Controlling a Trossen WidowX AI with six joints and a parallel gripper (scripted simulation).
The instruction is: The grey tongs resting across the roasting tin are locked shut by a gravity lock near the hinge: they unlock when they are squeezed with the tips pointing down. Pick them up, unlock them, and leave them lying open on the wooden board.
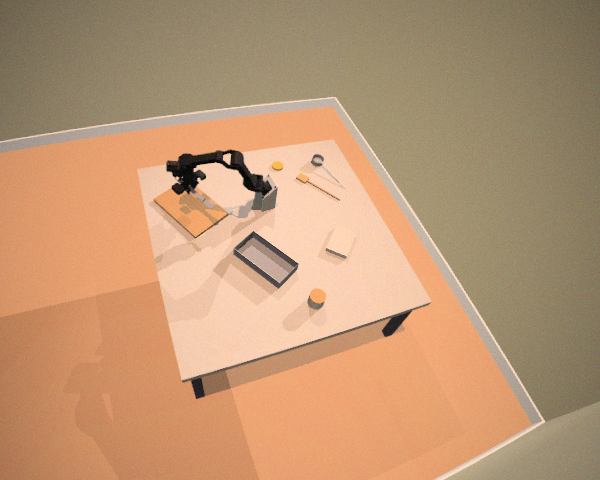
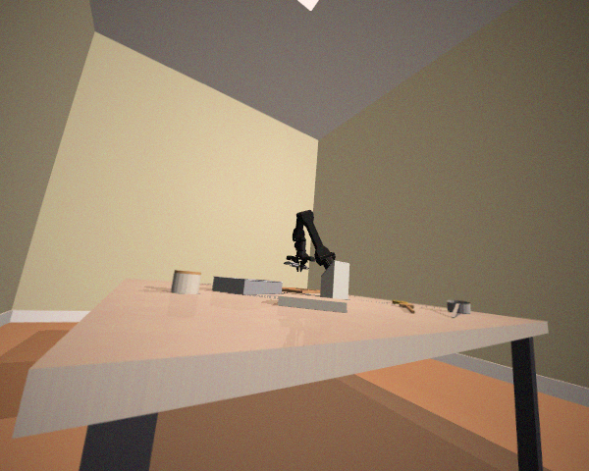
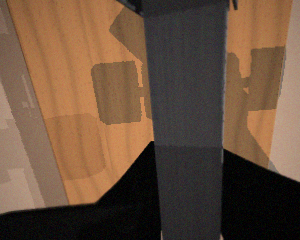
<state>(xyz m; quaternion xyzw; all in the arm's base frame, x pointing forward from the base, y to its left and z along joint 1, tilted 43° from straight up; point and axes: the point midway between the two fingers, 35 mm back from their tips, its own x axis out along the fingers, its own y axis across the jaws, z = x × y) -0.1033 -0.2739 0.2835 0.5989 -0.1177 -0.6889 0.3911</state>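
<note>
The wooden board is 120 mm below my gripper tip. Round my gripper tip: pale block (690 mm to the left, 490 mm ahead, 110 mm below); orange disc (590 mm to the left, 160 mm behind, 120 mm below); roasting tin (470 mm ahead, 250 mm to the left, 100 mm below).
</note>
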